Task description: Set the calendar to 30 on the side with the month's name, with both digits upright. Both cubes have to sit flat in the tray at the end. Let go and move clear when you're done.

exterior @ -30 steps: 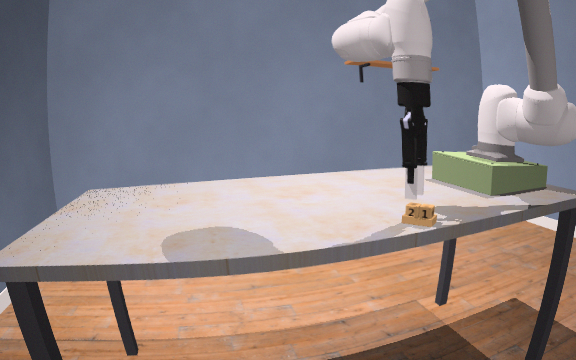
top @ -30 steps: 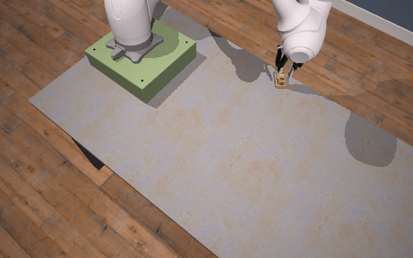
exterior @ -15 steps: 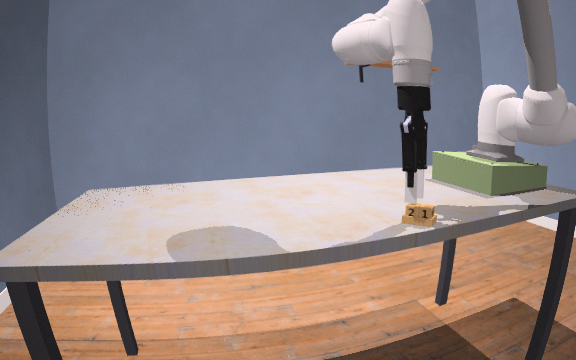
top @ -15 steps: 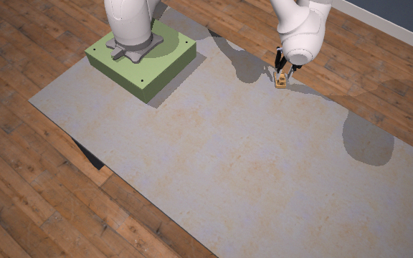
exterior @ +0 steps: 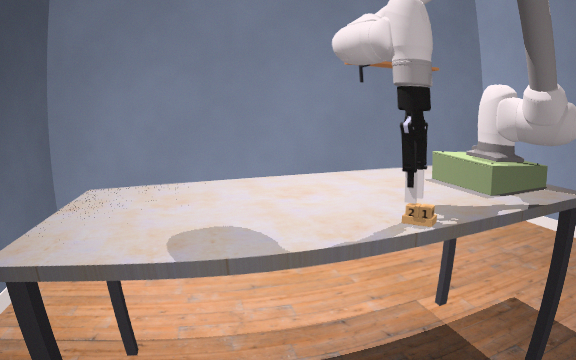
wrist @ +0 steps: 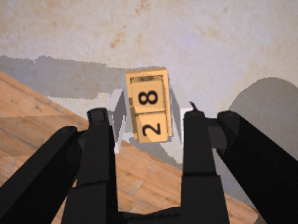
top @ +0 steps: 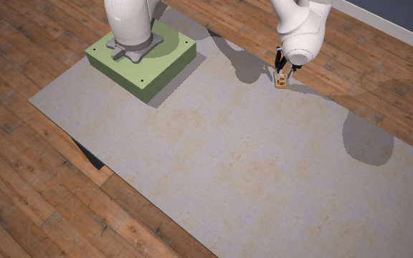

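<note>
Now: hand 6 cm above the wooden cube. The rest, counted from my hand: wooden calendar tray (7 cm below, 1 cm to the left, 1 cm behind).
</note>
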